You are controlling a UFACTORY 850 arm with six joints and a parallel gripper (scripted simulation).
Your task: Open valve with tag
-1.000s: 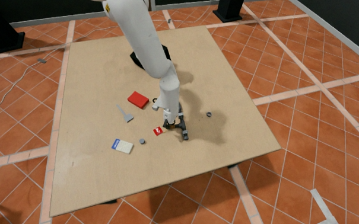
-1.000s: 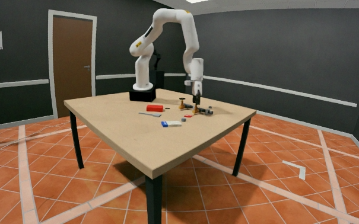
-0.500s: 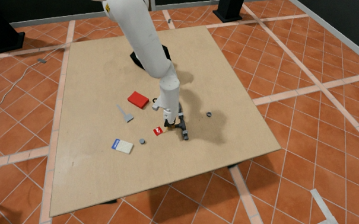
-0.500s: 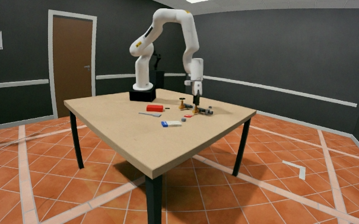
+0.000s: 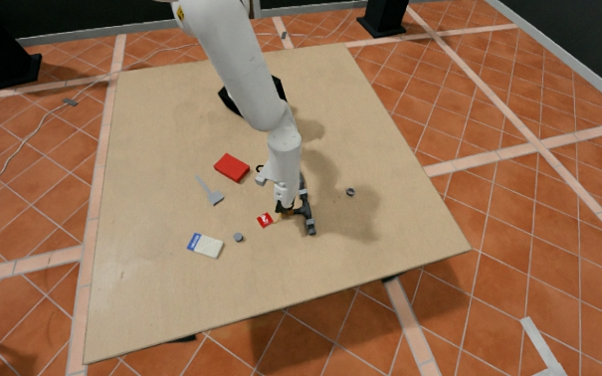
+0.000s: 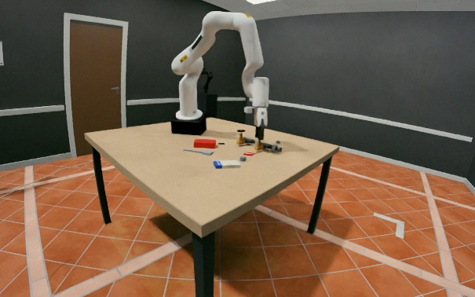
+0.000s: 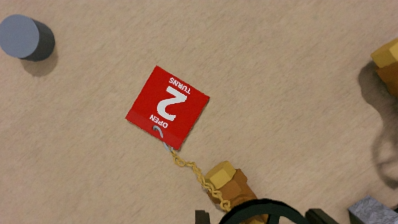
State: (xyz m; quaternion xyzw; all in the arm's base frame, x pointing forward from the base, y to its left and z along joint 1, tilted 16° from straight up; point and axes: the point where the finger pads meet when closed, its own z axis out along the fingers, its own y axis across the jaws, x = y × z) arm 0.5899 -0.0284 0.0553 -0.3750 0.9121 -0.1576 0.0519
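Right now my hand is 90 mm above the red tag and 80 mm to the left of it. From my hand the other things lie so: blue card: 310 mm to the right, 80 mm below, 10 mm ahead; red block: 270 mm behind, 140 mm to the right, 80 mm below; grey scraper: 250 mm to the right, 200 mm behind, 80 mm below.
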